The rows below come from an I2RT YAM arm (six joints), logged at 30 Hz.
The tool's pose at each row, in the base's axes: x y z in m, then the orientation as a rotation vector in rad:
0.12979, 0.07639, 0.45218, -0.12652, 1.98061, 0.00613
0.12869, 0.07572, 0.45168, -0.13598, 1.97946, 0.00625
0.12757, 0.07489, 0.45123, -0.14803, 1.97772, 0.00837
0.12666, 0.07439, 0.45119, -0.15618, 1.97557, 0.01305
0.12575, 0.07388, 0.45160, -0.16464, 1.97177, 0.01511
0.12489, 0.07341, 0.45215, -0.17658, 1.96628, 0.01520
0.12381, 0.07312, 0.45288, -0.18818, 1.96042, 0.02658
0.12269, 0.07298, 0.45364, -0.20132, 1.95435, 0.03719
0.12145, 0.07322, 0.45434, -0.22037, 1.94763, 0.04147
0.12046, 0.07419, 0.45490, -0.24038, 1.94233, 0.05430
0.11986, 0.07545, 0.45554, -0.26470, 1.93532, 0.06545
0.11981, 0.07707, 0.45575, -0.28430, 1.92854, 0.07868
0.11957, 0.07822, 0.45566, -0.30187, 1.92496, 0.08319
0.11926, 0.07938, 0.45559, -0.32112, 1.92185, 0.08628
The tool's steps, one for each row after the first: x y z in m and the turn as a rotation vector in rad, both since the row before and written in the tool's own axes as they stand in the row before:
0.00095, -0.00054, -0.00085, -0.00443, -0.00080, -0.00667
0.00093, -0.00069, -0.00090, -0.00703, -0.00134, -0.00760
0.00044, -0.00040, -0.00085, -0.00701, -0.00202, -0.00370
0.00003, -0.00043, -0.00104, -0.00525, -0.00349, -0.00523
-0.00012, -0.00040, -0.00104, -0.00544, -0.00486, -0.00870
-0.00022, -0.00020, -0.00130, -0.01322, -0.00585, -0.00324
-0.00026, -0.00003, -0.00134, -0.01343, -0.00585, -0.00470
-0.00022, 0.00038, -0.00137, -0.01180, -0.00561, -0.01187
-0.00029, 0.00108, -0.00099, -0.01835, -0.00458, -0.00839
-0.00056, 0.00130, -0.00060, -0.01921, -0.00562, -0.01237
-0.00042, 0.00157, 0.00015, -0.01844, -0.00582, -0.00808
-0.00002, 0.00118, 0.00003, -0.01154, -0.00204, -0.01044
-0.00003, 0.00120, -0.00002, -0.01142, -0.00117, -0.01221

